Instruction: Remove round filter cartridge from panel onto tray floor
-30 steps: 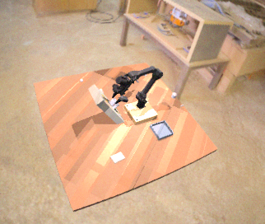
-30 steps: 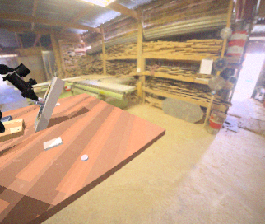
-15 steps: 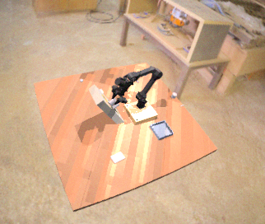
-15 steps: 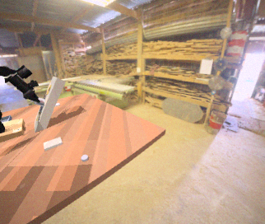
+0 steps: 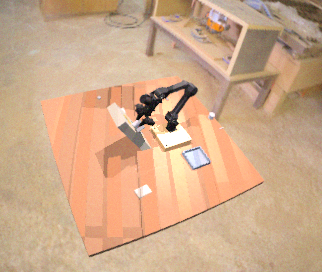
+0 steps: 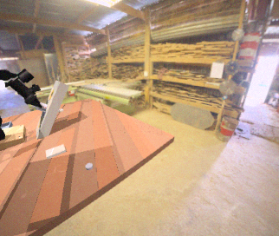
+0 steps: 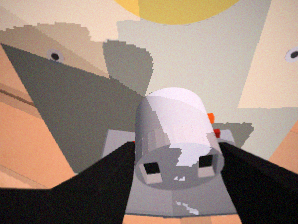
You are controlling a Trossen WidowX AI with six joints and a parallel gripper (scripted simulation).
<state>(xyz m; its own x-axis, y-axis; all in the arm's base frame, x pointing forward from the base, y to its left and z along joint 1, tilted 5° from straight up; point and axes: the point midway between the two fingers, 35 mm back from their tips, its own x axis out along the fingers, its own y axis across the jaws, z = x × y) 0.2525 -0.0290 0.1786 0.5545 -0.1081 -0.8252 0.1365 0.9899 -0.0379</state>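
The service panel is 50 mm ahead of my gripper tip and 20 mm below it. The rest, counted from my gripper tip: round filter cartridge (right at my gripper tip); dark-rimmed tray (300 mm behind, 330 mm to the left, 170 mm below).
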